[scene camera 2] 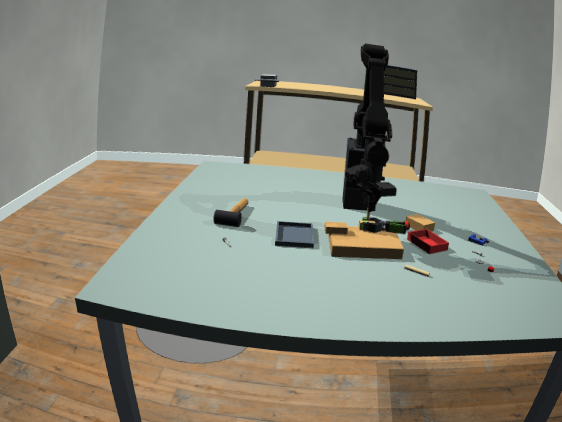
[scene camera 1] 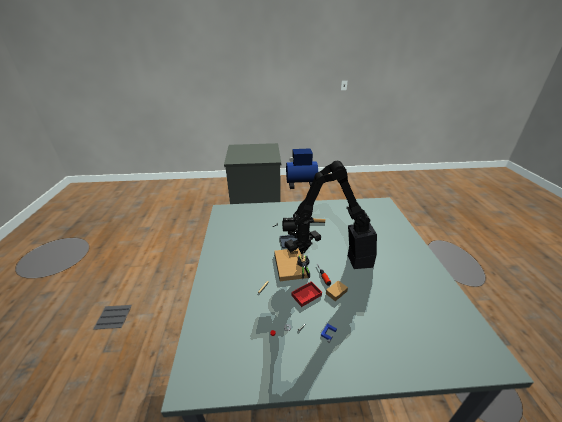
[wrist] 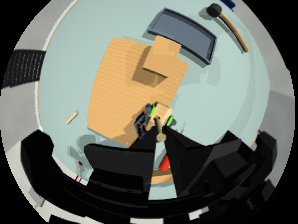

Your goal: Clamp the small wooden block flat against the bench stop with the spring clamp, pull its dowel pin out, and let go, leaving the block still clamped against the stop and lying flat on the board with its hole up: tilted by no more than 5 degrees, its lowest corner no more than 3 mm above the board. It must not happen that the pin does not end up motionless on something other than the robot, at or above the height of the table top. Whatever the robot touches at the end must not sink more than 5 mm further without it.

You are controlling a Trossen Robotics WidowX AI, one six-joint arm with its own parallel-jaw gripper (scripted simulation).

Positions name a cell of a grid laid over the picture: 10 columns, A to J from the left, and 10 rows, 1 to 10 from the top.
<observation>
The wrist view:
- my gripper: F6
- dark tray: G2
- wooden board: E5
</observation>
